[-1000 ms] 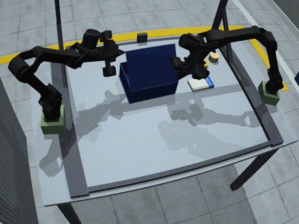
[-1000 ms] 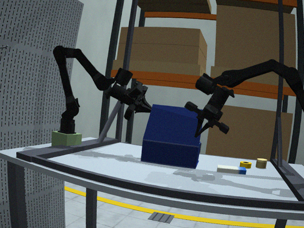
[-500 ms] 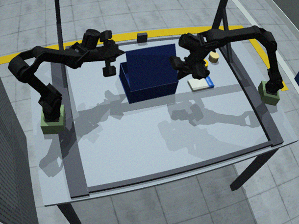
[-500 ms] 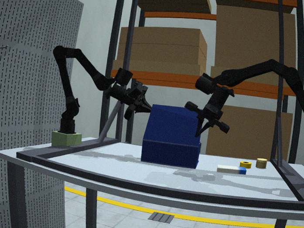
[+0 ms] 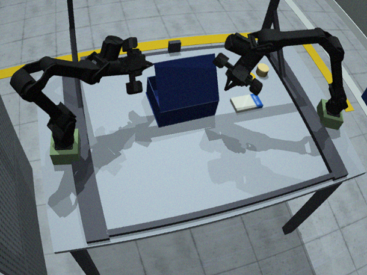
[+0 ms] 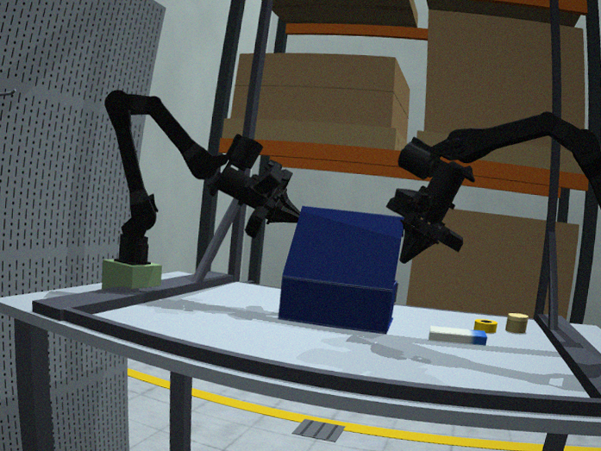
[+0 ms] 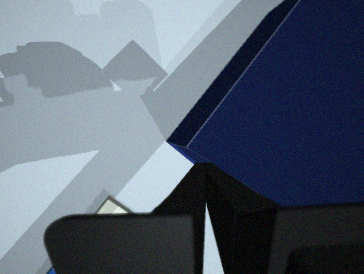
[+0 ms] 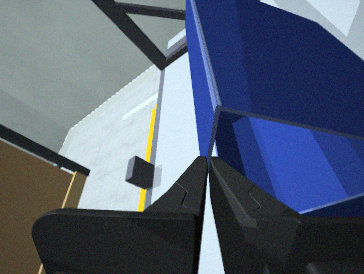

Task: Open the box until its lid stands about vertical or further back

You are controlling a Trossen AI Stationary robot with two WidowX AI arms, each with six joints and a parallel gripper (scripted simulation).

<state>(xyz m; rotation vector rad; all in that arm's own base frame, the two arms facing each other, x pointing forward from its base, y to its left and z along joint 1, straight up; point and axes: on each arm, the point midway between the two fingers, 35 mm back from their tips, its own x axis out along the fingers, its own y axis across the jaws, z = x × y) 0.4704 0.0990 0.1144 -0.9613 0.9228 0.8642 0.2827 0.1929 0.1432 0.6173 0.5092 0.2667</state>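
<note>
The lid flap is 150 mm to the right of my left hand, 100 mm behind it and 30 mm above it. From my left hand the other things lie so: yellow ring: 170 mm to the left, 160 mm below, 160 mm behind; then tan cylinder: 250 mm to the left, 200 mm behind, 150 mm below.
The lid flap is 2 cm behind my right hand and 14 cm to the left of it. From my right hand the other things lie so: yellow ring: 7 cm behind, 46 cm to the left, 20 cm below; tan cylinder: 11 cm behind, 54 cm to the left, 18 cm below.
</note>
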